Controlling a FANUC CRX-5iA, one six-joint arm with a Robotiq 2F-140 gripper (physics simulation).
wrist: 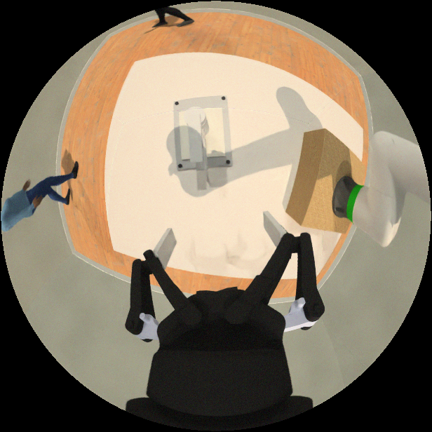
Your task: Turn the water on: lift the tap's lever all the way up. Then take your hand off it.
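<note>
The pale grey tap (pixel 196 142) stands on a framed base plate (pixel 178 103) with dark bolts at its corners, a little above the middle of the wrist view. It is seen from above and is partly in the arm's shadow. Its narrow front part points down the view, toward the gripper side. The lever cannot be told clearly from the spout, nor can its height. My gripper (pixel 217 227) is open and empty, its two grey finger pads wide apart. It is below the tap in the view and apart from it.
The base plate lies on a cream table top (pixel 145 215). A brown block (pixel 315 185) stands at the right, with the robot's white arm (pixel 395 185) rising from it. Wooden floor (pixel 90 150) surrounds the table top. A person in blue (pixel 30 200) is at the left, and dark legs (pixel 172 17) show at the top.
</note>
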